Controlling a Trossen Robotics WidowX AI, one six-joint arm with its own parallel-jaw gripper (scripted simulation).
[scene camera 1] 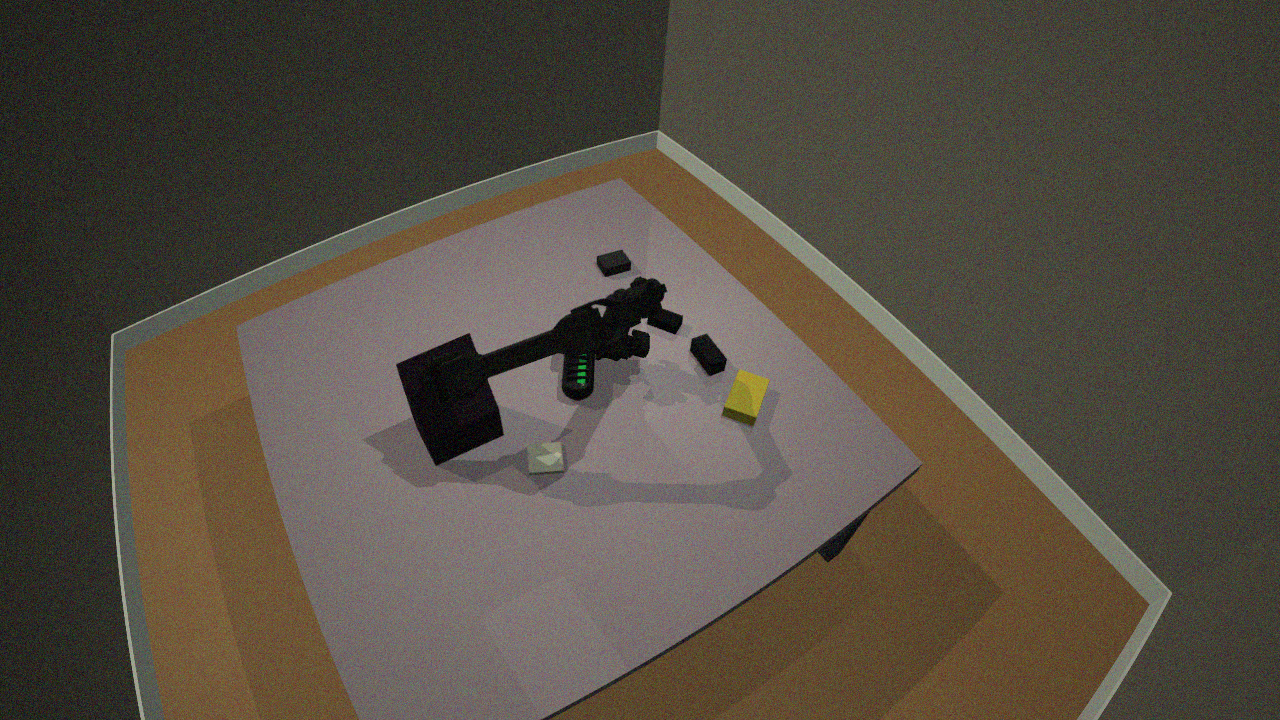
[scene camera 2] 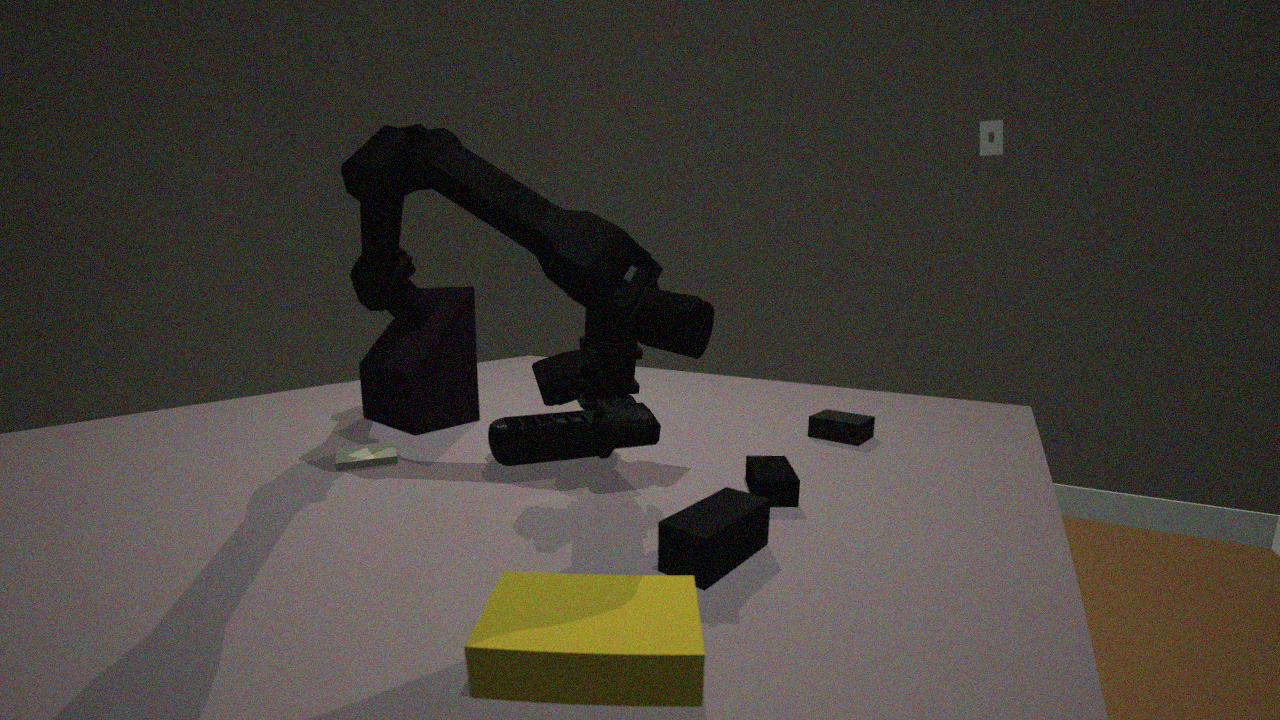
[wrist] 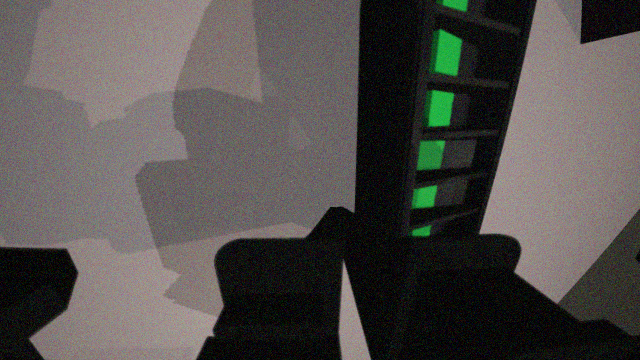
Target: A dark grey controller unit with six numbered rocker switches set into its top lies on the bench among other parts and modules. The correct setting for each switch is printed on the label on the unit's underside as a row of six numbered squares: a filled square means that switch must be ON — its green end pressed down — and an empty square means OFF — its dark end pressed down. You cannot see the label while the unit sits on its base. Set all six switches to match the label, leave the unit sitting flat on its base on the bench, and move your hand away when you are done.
gripper: scene camera 1; scene camera 2; wrist 336, 213
yellow block: scene camera 1; scene camera 2; not seen in the wrist view (out of frame)
same spot on gripper: [scene camera 1: 638, 345] = [scene camera 2: 603, 412]
same spot on yellow block: [scene camera 1: 743, 404] = [scene camera 2: 524, 607]
